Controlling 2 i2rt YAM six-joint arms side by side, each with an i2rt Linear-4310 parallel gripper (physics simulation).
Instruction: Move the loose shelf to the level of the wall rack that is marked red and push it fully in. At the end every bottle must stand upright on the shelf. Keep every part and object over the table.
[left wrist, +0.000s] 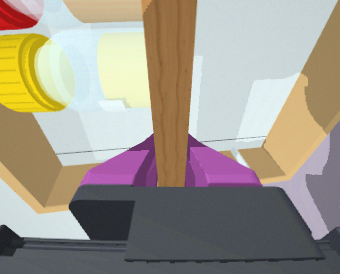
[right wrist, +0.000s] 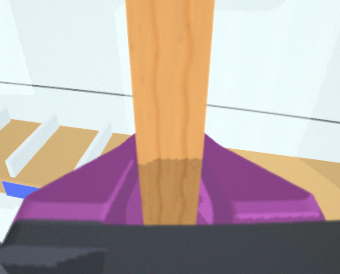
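Observation:
The loose shelf (left wrist: 172, 75) (right wrist: 170, 90) shows edge-on as a wooden board in both wrist views. My left gripper (left wrist: 170, 137) is shut on one end of it, and my right gripper (right wrist: 169, 137) is shut on the other end. In the left wrist view a bottle with a yellow cap (left wrist: 25, 72) and pale yellow contents is on the left side of the board, its lower end hidden behind the board. Part of a bottle with a red cap (left wrist: 15, 15) shows at the top left. The red level mark does not show in either view.
Tan wooden rack parts (left wrist: 285, 135) stand on both sides beyond the board in the left wrist view. In the right wrist view a tan rack panel with white strips (right wrist: 32, 145) lies at the left, with a blue mark (right wrist: 19, 190) near the purple finger.

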